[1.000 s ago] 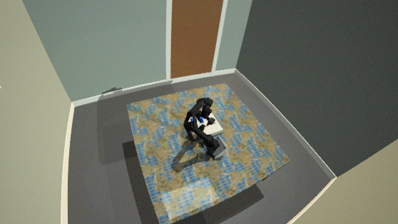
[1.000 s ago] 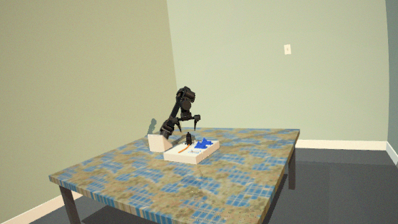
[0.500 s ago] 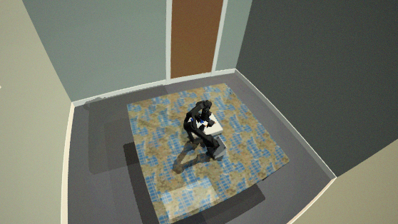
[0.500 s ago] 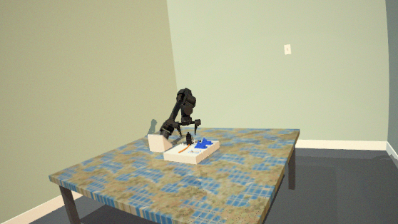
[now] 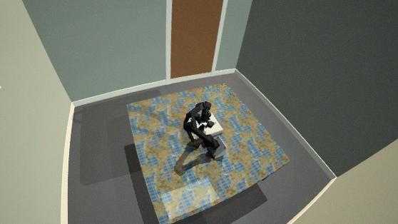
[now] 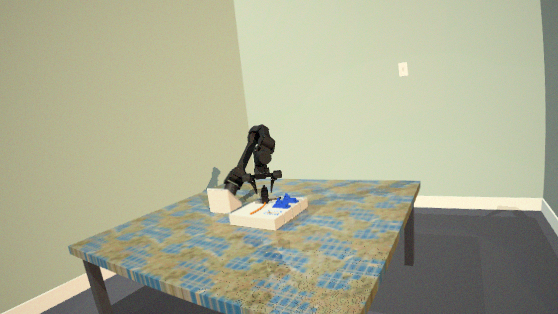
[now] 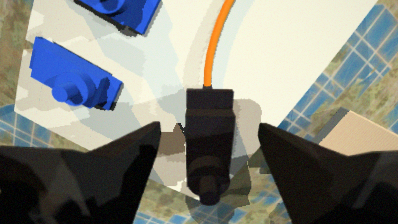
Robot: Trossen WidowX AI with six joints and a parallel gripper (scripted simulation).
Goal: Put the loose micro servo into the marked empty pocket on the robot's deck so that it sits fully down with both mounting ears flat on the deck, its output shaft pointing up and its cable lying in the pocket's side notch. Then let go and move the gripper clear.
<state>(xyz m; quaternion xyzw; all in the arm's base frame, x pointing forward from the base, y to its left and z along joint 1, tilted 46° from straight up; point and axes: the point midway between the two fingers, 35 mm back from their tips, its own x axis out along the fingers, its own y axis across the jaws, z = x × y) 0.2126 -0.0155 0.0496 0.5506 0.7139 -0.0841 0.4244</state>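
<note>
The white deck lies 70 mm below my gripper tip, 40 mm to the right of it and 10 mm ahead of it.
</note>
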